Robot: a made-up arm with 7 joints.
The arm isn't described. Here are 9 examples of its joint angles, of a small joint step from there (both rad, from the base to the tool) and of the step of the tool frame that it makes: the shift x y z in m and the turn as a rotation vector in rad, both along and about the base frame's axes.
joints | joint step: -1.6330 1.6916 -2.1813 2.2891 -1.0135 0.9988 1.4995 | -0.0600 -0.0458 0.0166 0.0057 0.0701 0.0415 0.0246
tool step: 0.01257 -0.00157 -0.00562 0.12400 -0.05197 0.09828
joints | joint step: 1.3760 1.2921 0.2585 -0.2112 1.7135 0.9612 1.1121 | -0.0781 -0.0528 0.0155 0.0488 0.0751 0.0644 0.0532
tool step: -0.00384 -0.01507 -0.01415 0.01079 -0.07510 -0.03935
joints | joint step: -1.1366 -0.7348 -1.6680 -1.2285 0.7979 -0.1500 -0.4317 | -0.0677 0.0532 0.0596 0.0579 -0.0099 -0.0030 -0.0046
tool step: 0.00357 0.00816 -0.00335 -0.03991 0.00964 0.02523
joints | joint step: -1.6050 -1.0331 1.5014 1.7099 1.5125 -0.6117 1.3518 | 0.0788 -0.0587 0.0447 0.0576 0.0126 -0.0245 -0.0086
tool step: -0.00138 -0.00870 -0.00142 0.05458 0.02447 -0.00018
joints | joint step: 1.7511 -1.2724 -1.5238 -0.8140 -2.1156 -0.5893 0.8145 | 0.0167 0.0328 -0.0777 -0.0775 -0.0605 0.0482 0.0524
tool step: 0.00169 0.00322 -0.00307 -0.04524 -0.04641 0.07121
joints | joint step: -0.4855 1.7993 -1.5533 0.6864 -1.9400 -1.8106 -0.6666 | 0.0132 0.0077 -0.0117 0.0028 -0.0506 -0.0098 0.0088
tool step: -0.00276 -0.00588 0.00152 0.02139 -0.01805 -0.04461
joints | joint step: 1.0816 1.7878 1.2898 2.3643 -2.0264 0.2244 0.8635 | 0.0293 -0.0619 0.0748 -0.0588 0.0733 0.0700 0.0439
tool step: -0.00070 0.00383 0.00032 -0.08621 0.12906 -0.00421
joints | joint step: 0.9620 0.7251 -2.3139 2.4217 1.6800 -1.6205 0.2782 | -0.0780 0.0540 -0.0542 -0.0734 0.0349 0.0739 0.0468
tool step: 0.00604 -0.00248 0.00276 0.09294 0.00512 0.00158
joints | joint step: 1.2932 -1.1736 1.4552 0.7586 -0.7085 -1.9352 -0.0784 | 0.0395 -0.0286 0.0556 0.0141 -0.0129 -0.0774 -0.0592
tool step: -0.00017 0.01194 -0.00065 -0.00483 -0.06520 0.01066
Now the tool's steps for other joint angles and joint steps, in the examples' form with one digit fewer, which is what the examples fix.
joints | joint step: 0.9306 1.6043 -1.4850 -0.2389 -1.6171 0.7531 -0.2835 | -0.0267 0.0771 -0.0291 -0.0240 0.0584 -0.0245 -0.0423
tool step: -0.0056 0.0015 -0.0057 0.0970 0.0342 0.0129
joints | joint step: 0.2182 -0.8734 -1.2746 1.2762 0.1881 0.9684 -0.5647 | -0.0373 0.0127 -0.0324 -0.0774 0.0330 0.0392 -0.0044
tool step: 0.0097 0.0037 -0.0039 0.0477 -0.0616 0.0084
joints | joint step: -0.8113 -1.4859 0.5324 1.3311 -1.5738 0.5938 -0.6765 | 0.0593 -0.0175 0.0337 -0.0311 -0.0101 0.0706 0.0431
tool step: -0.0130 -0.0114 0.0004 0.1084 0.0461 -0.0240
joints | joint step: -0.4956 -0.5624 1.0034 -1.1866 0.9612 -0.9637 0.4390 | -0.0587 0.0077 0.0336 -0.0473 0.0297 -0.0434 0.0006
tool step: 0.0091 0.0074 -0.0026 0.0002 -0.0406 0.0213
